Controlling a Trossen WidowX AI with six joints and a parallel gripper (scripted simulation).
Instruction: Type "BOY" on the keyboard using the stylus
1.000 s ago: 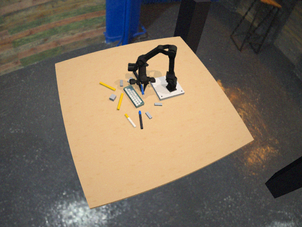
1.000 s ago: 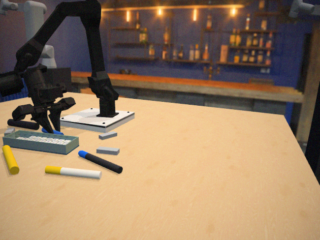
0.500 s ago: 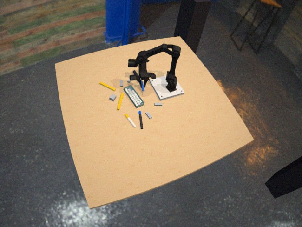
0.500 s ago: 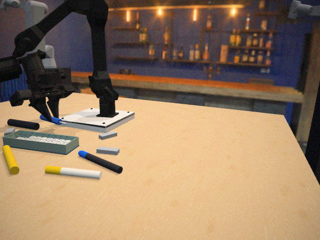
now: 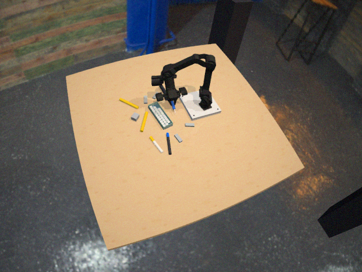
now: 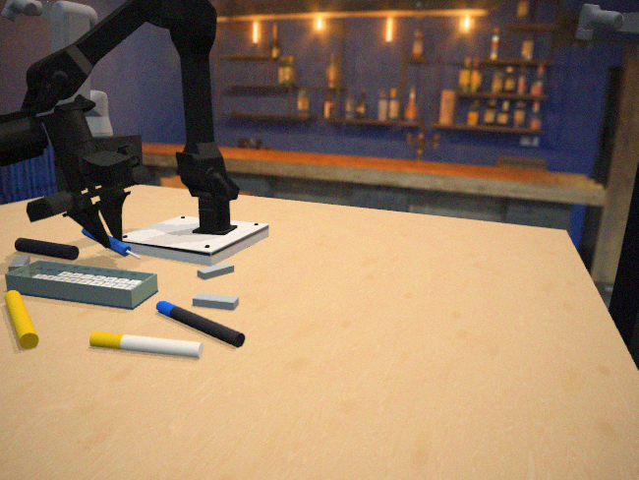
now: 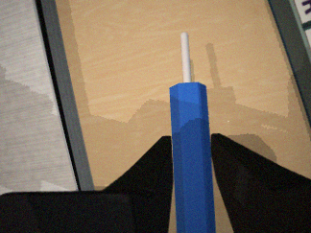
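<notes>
My gripper tip is 4 cm to the right of the stylus tip, 1 cm short of it and 1 cm above it. Round my gripper tip: yellow-and-white marker 21 cm ahead, 18 cm to the left, 3 cm below; then blue stylus 1 cm to the left.
</notes>
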